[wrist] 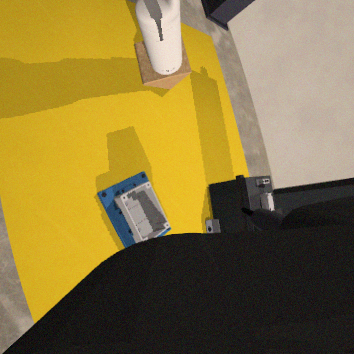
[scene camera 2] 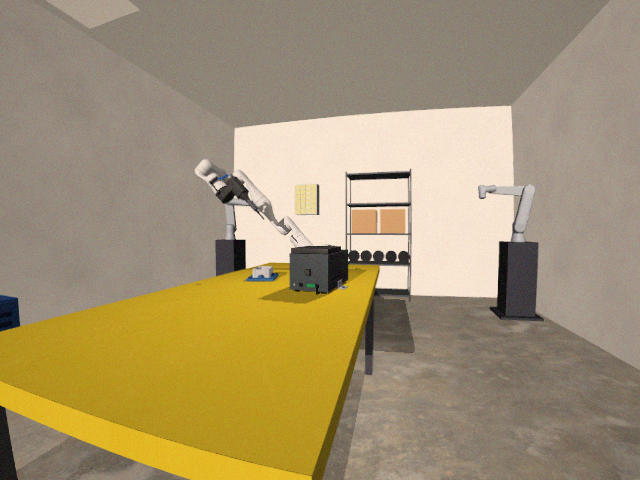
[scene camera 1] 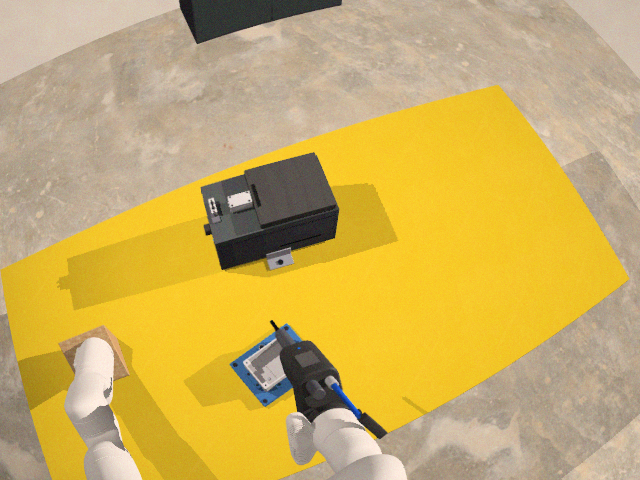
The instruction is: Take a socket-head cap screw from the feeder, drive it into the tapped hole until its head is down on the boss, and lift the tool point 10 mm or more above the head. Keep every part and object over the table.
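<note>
My gripper, a dark powered screwdriver (scene camera 1: 272, 323) (scene camera 2: 263, 218) (wrist: 245, 210), is held high above the table, its thin bit slanting down. Whether a screw sits on the tip is too small to tell. The feeder (scene camera 1: 292, 188) (scene camera 2: 308, 273) (wrist: 225, 205) is a dark box on the table. A small grey bracket (scene camera 1: 285, 253) (wrist: 215, 223) with a dark spot is at its side. A light grey open housing (scene camera 1: 273, 366) (scene camera 2: 262, 270) (wrist: 145, 215) sits on a blue plate (scene camera 1: 238, 364) (scene camera 2: 253, 279) (wrist: 111, 210). The screwdriver covers part of it in the first scene view. The tapped hole cannot be made out.
The arm's base stands on a wooden block (scene camera 1: 119, 361) (wrist: 150, 76) on the yellow table (scene camera 1: 465, 206) (scene camera 2: 180, 361) (wrist: 45, 165). A dark cabinet (scene camera 1: 232, 18) is on the floor beyond. A shelf rack (scene camera 2: 410, 222) and two pedestals (scene camera 2: 518, 279) (scene camera 2: 230, 253) with arms stand farther off.
</note>
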